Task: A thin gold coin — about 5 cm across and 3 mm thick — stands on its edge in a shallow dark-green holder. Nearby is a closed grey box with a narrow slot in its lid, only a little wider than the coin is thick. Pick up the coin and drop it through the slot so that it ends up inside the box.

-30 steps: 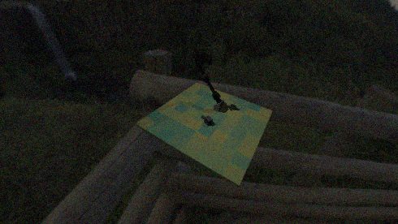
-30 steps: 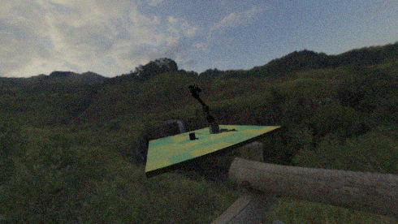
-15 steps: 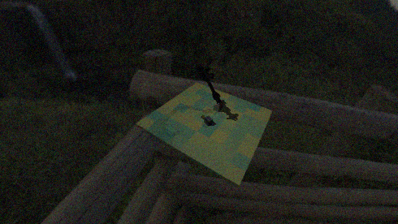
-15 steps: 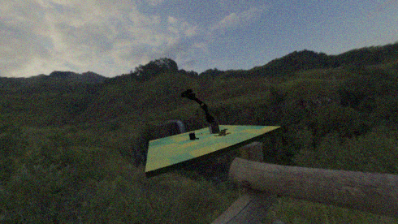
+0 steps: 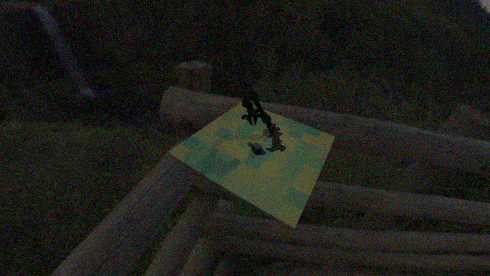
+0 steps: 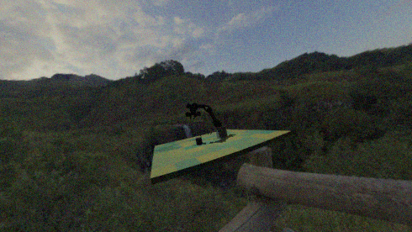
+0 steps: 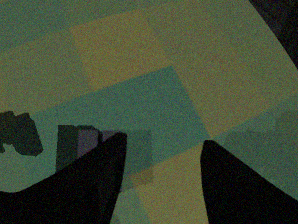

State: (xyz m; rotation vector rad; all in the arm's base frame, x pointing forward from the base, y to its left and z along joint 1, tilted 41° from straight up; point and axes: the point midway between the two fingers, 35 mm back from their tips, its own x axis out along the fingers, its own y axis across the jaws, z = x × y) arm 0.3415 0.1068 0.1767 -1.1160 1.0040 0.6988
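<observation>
Now: gripper tip 28 cm above the gold coin, 7 cm past it and 5 cm to the left of it.
</observation>
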